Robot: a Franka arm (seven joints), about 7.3 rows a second.
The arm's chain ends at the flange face. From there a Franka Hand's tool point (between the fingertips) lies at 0.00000 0.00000 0.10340 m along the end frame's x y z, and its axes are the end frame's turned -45 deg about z.
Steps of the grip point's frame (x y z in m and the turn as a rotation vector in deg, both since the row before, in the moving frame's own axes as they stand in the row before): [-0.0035, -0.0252, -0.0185, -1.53, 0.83, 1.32]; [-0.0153, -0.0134, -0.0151, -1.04, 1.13, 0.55]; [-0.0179, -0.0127, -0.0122, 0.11, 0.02, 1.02]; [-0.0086, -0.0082, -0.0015, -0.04, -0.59, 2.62]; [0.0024, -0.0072, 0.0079, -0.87, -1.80, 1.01]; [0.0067, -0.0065, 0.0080, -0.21, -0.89, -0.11]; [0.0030, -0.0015, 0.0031, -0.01, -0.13, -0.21]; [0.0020, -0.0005, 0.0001, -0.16, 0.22, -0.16]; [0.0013, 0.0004, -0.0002, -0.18, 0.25, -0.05]
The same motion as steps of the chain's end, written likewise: [-0.0233, -0.0163, -0.0185, -0.49, 1.67, 1.32]; [-0.0231, 0.0014, -0.0151, 0.06, 1.53, 0.55]; [-0.0215, 0.0038, -0.0122, 0.09, -0.06, 1.02]; [-0.0112, -0.0005, -0.0015, -0.45, -0.39, 2.62]; [-0.0022, -0.0102, 0.0080, -1.89, -0.66, 1.01]; [0.0010, -0.0107, 0.0080, -0.78, -0.48, -0.11]; [0.0012, -0.0034, 0.0031, -0.10, -0.08, -0.21]; [0.0006, -0.0017, 0.0001, 0.04, 0.27, -0.16]; [0.0007, -0.0005, -0.0002, 0.05, 0.30, -0.05]
